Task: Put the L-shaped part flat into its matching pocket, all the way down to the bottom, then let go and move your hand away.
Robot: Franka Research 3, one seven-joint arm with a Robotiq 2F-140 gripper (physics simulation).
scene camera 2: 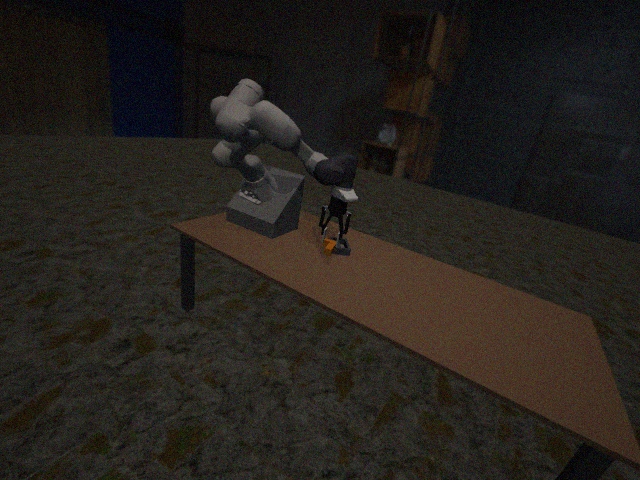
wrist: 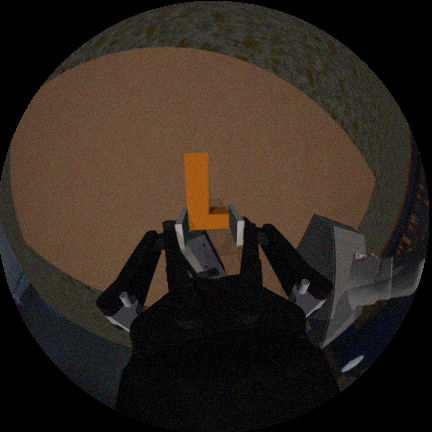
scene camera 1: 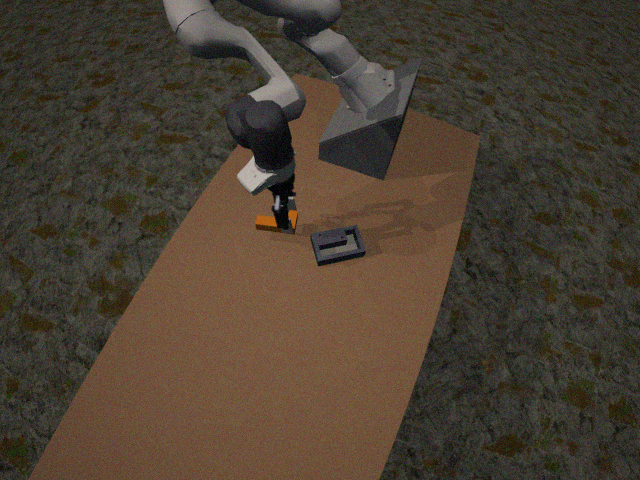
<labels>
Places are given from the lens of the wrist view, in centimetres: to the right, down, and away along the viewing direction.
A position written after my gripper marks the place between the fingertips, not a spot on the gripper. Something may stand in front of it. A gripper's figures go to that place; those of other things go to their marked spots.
my gripper (wrist: 207, 214): -1, 0, 21
orange L-shaped part (wrist: 200, 216): -2, 0, 20
grey pocket block (wrist: 201, 259): -3, 10, 30
The marked spots on the grey pocket block and the orange L-shaped part are 14 cm apart.
</labels>
